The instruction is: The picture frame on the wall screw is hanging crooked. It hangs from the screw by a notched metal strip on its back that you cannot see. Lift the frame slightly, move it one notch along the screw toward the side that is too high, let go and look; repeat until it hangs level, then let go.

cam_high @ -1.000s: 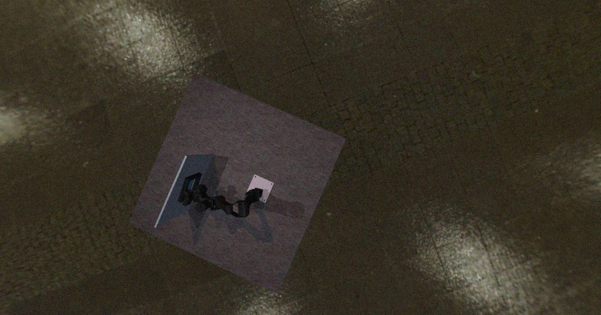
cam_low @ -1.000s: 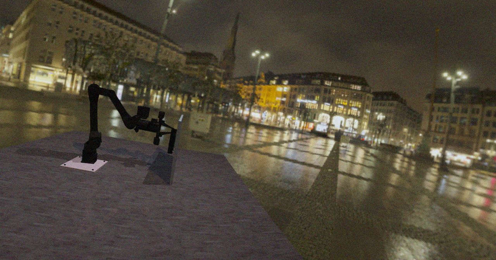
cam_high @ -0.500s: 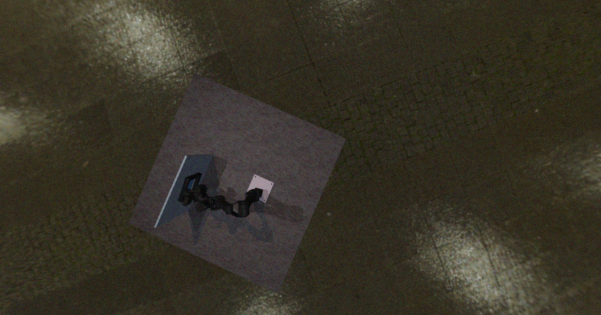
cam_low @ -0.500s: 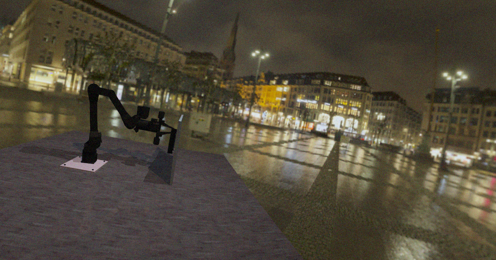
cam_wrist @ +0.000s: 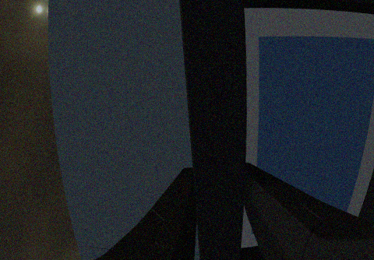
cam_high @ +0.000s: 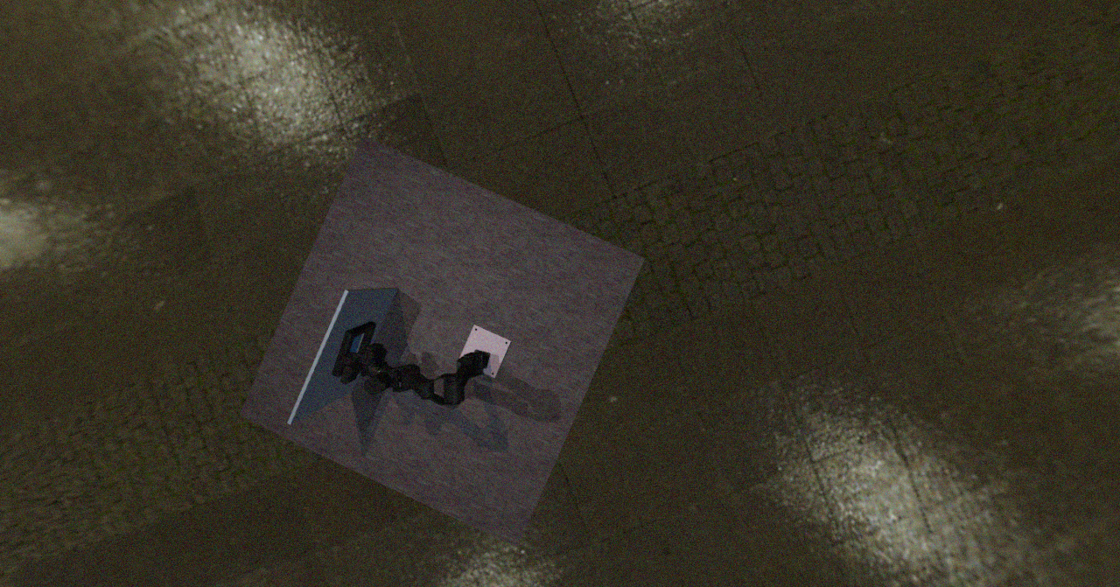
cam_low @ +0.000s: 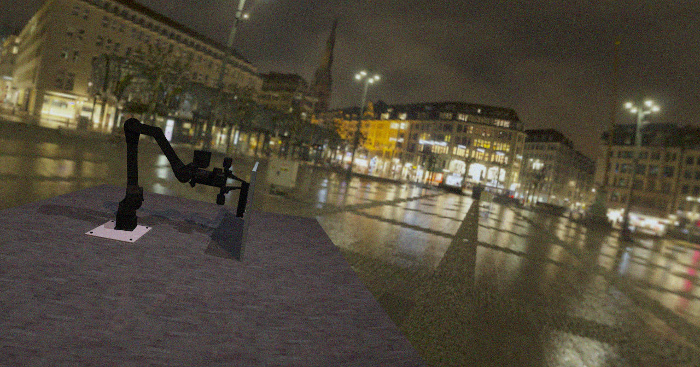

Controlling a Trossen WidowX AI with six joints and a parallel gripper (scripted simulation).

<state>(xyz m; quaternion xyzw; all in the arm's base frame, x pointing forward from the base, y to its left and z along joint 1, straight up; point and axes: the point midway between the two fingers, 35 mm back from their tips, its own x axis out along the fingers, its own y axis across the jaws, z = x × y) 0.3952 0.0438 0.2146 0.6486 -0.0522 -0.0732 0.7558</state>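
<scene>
Right now the picture frame is 10 mm ahead of my gripper tip, 10 mm to the right of it and 50 mm below it. From my gripper tip the other things lie so: wall panel: 20 mm ahead, 70 mm below.
</scene>
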